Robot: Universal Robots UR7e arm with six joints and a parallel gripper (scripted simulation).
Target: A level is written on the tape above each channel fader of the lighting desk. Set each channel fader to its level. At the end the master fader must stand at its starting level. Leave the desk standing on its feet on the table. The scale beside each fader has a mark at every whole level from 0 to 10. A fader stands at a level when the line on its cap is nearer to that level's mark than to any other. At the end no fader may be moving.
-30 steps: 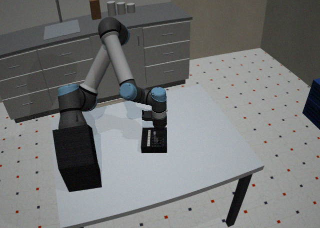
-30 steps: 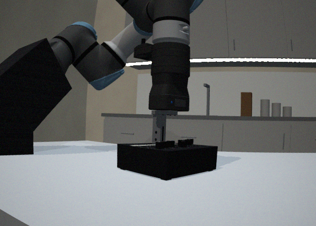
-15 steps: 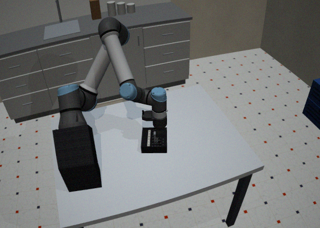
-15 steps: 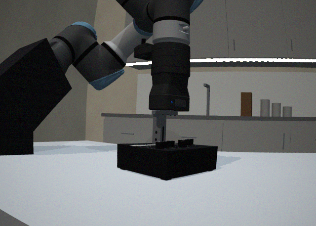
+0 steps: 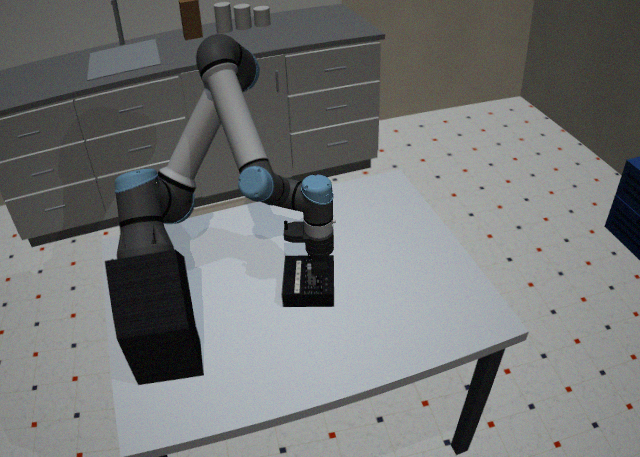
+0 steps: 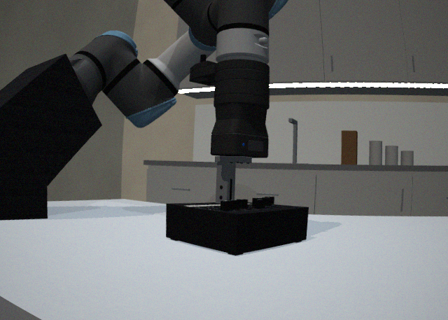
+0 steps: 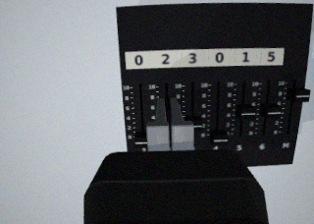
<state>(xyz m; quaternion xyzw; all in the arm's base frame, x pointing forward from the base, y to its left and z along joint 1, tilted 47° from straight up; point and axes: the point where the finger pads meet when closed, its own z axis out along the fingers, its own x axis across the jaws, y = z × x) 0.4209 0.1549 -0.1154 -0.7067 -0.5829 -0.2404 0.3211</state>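
The channel 2 cap is 20 mm ahead of my hand and 10 mm below it. From my hand the other things lie so: channel 3 cap: 20 mm ahead, 20 mm to the left, 10 mm below; then channel 4 cap: 30 mm ahead, 40 mm to the left, 10 mm below; then channel 1 cap: 20 mm ahead, 30 mm to the right, 10 mm below.
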